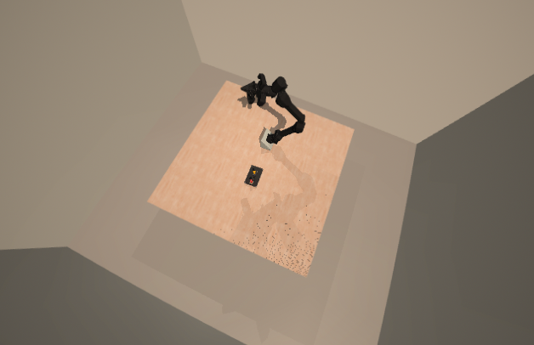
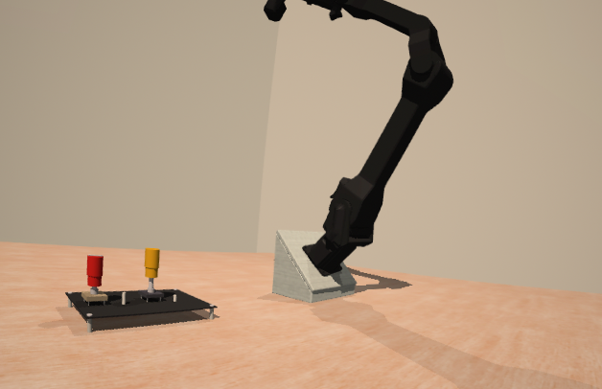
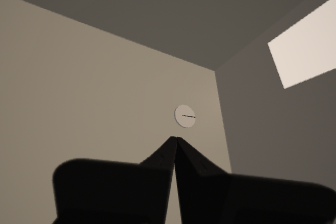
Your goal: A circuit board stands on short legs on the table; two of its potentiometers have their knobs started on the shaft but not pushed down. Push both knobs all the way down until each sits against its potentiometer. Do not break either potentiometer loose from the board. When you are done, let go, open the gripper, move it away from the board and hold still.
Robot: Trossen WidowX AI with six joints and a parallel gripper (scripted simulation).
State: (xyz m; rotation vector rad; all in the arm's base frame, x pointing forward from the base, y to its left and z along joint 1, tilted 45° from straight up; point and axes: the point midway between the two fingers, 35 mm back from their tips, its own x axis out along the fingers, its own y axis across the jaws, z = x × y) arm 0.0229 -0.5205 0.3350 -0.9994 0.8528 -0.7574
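Now: gripper tip 62 cm above the yellow knob, 22 cm short of it and 12 cm to the right of it. The rest, counted from my gripper tip: red knob 62 cm below, 29 cm ahead, 12 cm to the left.
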